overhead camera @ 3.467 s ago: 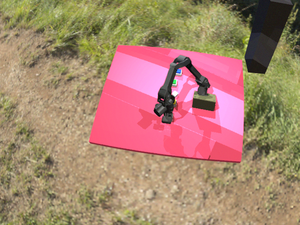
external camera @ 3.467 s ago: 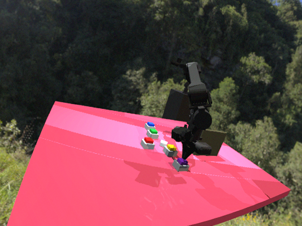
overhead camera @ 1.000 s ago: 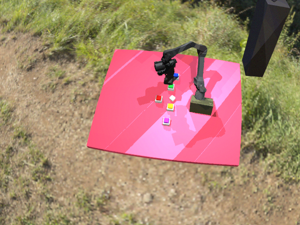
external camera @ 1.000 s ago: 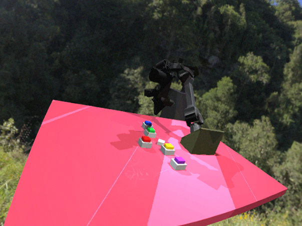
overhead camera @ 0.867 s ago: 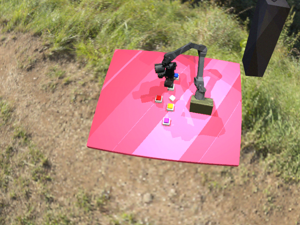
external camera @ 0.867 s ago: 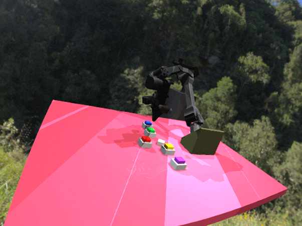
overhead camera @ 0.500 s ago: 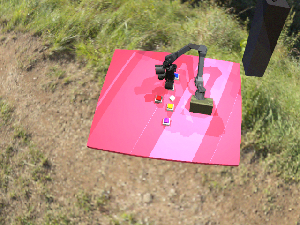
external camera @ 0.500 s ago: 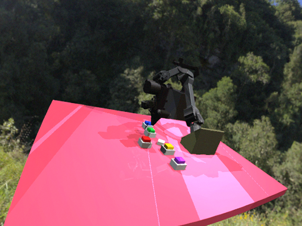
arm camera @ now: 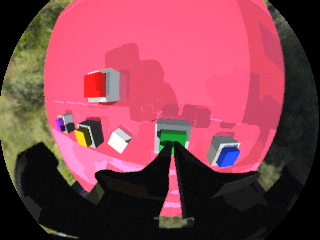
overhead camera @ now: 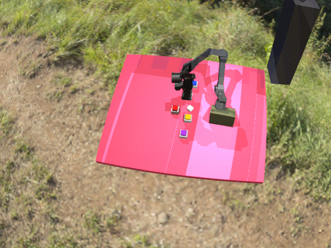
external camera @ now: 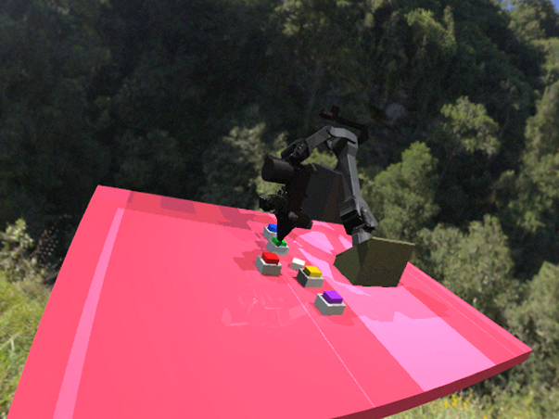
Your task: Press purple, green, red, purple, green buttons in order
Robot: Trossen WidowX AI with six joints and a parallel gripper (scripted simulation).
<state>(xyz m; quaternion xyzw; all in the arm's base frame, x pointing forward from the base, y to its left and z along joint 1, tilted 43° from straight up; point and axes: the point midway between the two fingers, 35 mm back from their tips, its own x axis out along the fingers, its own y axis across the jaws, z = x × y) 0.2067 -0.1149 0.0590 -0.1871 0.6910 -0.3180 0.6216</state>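
Right now the red button is 8 cm ahead of my gripper tip and 10 cm to the left of it. Also, from my gripper tip: small white block 1 cm behind, 9 cm to the left, 3 cm below; then green button 1 cm below; then blue button 4 cm behind, 10 cm to the right.
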